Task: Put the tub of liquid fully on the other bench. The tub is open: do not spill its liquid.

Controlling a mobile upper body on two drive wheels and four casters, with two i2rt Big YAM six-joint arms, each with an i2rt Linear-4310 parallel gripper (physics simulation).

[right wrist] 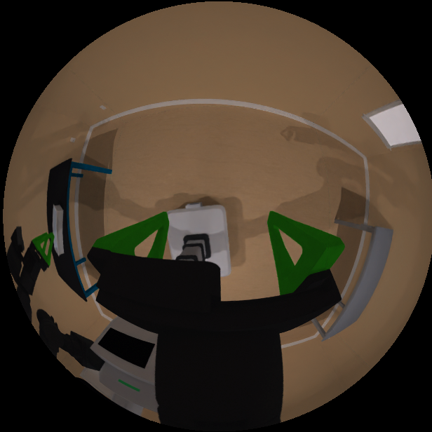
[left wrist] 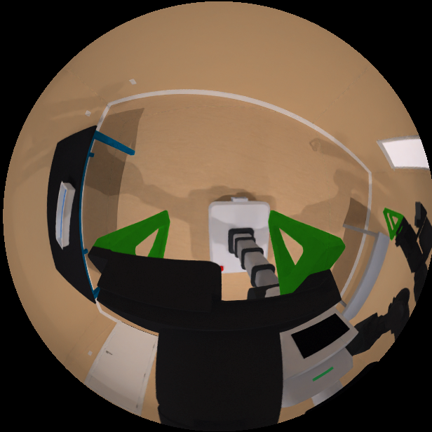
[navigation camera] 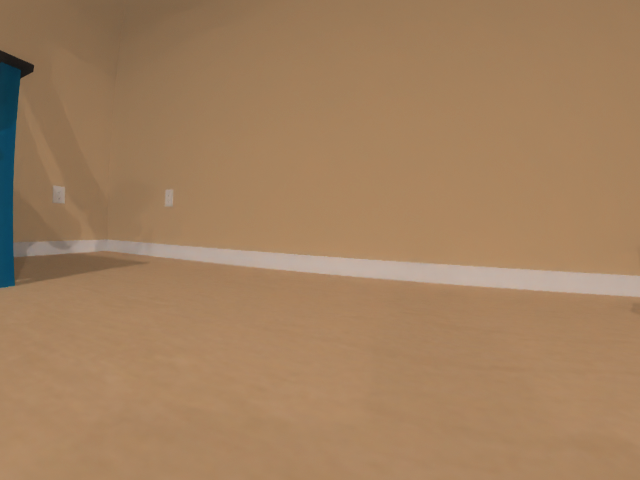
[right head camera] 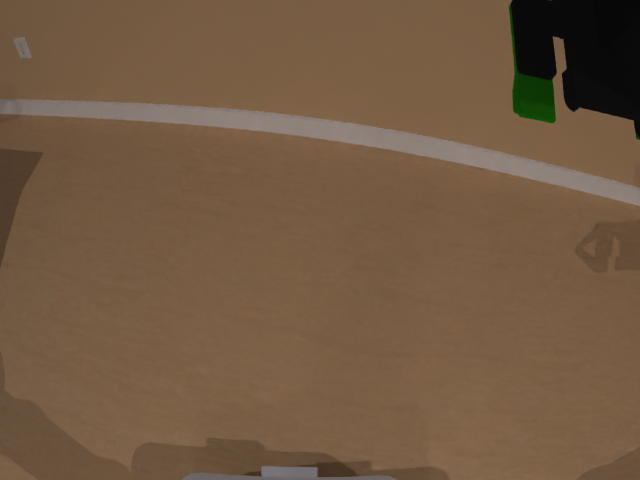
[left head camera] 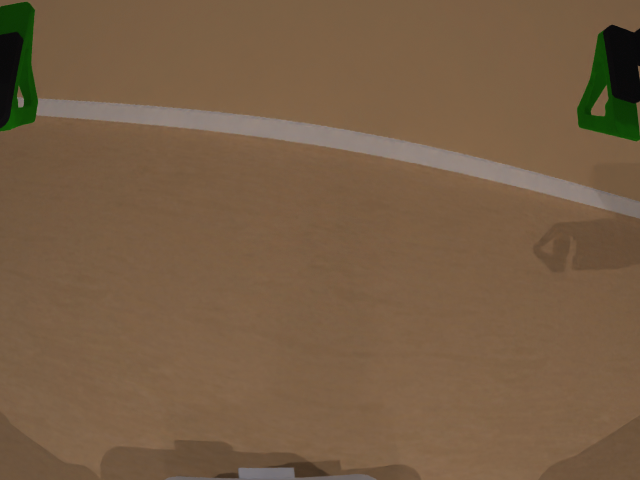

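The white tub (left wrist: 65, 215) (right wrist: 58, 230) with a blue line of liquid stands on the black bench with blue legs (left wrist: 67, 150) (right wrist: 60, 175), at the left of both wrist views. The other bench, grey (left wrist: 368, 280) (right wrist: 372, 285), is at the right of both wrist views; no object shows on its visible part. My left gripper (left wrist: 218, 215) is open and empty, far from the tub. My right gripper (right wrist: 217, 216) is open and empty, also far from the tub. In the navigation camera, a corner of the black bench (navigation camera: 7, 170) shows at the left edge.
The robot's white base (left wrist: 217, 215) (right wrist: 220, 225) stands on the floor between the two benches. A wall with a white baseboard (left head camera: 310, 134) (right head camera: 310, 126) (navigation camera: 361, 267) runs across ahead. A white door (left wrist: 122, 365) is at the lower left of the left wrist view.
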